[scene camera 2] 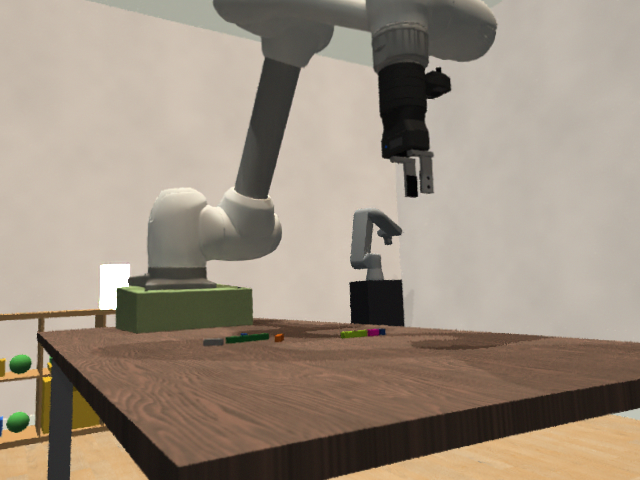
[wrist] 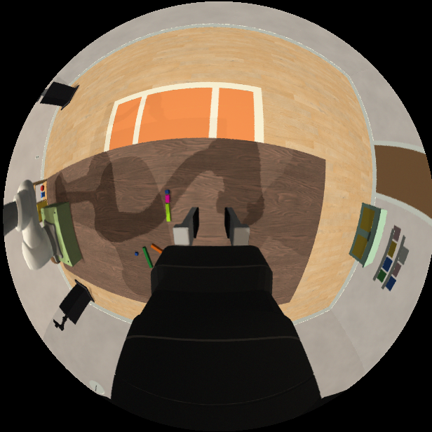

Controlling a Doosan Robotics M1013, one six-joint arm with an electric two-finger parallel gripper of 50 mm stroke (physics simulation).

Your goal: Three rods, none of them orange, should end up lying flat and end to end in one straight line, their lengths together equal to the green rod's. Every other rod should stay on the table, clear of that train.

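Places are measured from the arm's base along level axes (x right, y ahead, z up), in centimetres.
Where they show: gripper, fingertip midpoint: [scene camera 2: 419, 194]; arm's base, origin of the base link: [scene camera 2: 177, 287].
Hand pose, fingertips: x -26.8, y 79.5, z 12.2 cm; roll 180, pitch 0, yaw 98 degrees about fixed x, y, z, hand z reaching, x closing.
Note:
Each offset is from my fingertips to the top centre of the thing. Level surfaces: height alone.
A lime rod @[dy -11.4, dx +7.1, dz -22.0 cm] [scene camera 2: 354, 334] [wrist: 168, 212], a magenta rod @[dy -11.9, dx +3.2, dz -22.0 cm] [scene camera 2: 373, 332] [wrist: 167, 198] and a dark blue rod @[dy -12.2, dx +1.3, dz -22.0 cm] [scene camera 2: 382, 331] [wrist: 167, 191] lie flat, end to end in a row, with magenta in the middle. A green rod @[dy -18.6, dx +23.9, dz -22.0 cm] [scene camera 2: 247, 338] [wrist: 147, 257] lies apart from them, near an orange rod @[dy -15.0, dx +19.5, dz -22.0 cm] [scene camera 2: 279, 337] [wrist: 157, 248]. A second blue rod @[dy -23.0, dx +23.4, dz -22.0 cm] [scene camera 2: 244, 334] [wrist: 136, 253] lies beside the green rod, partly hidden in the scene view. A grey rod @[dy -16.2, dx +30.3, dz -22.0 cm] [scene camera 2: 212, 342] lies near the green rod's other end. My gripper [scene camera 2: 418, 194] [wrist: 211, 216] is open and empty, high above the table.
The wooden table @[dz -23.0 cm] [scene camera 2: 330, 392] [wrist: 295, 200] carries the rods. The arm's green base block [scene camera 2: 191, 310] [wrist: 65, 234] stands at its far left edge. A black pedestal [scene camera 2: 376, 302] with a small grey arm stands behind the table. A shelf [scene camera 2: 40, 361] stands at the left.

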